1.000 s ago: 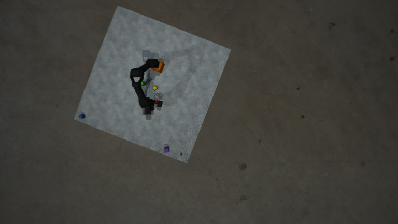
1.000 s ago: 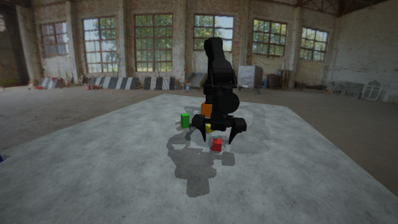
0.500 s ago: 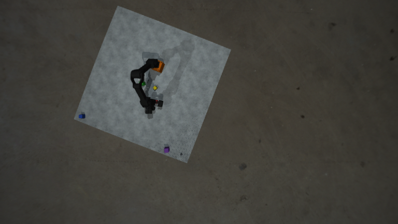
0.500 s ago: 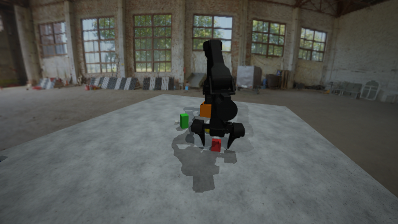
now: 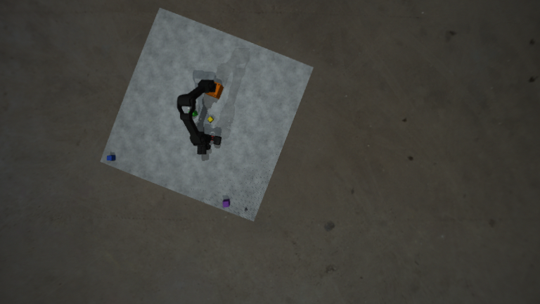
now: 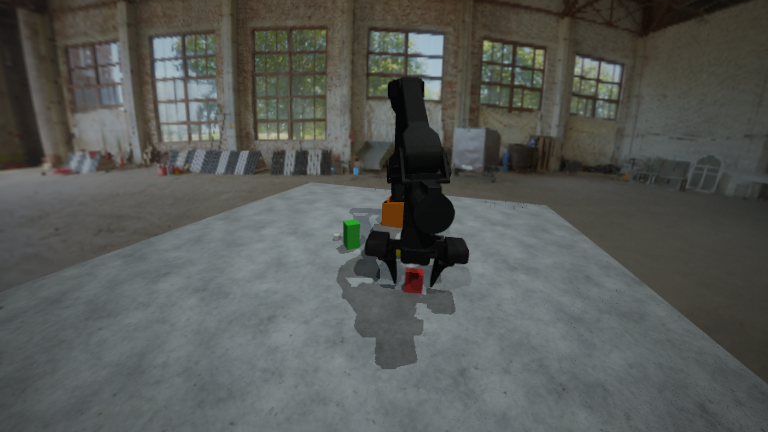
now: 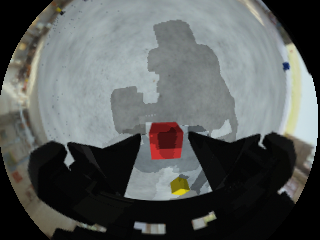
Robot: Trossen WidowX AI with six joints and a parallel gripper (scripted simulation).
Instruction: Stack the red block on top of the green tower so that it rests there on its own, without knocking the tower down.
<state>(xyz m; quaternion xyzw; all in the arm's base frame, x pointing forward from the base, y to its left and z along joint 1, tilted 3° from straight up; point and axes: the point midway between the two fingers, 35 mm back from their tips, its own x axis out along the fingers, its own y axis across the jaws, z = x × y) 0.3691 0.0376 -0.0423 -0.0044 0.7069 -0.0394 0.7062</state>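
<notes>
Now: the yellow block 14 cm behind my gripper tip, 3 cm to the right of it and 1 cm above it. The rest, counted from my gripper tip: blue block: 74 cm to the right, 29 cm ahead, 1 cm above; then purple block: 47 cm ahead, 20 cm to the left, 1 cm above; then red block: 1 cm above.
</notes>
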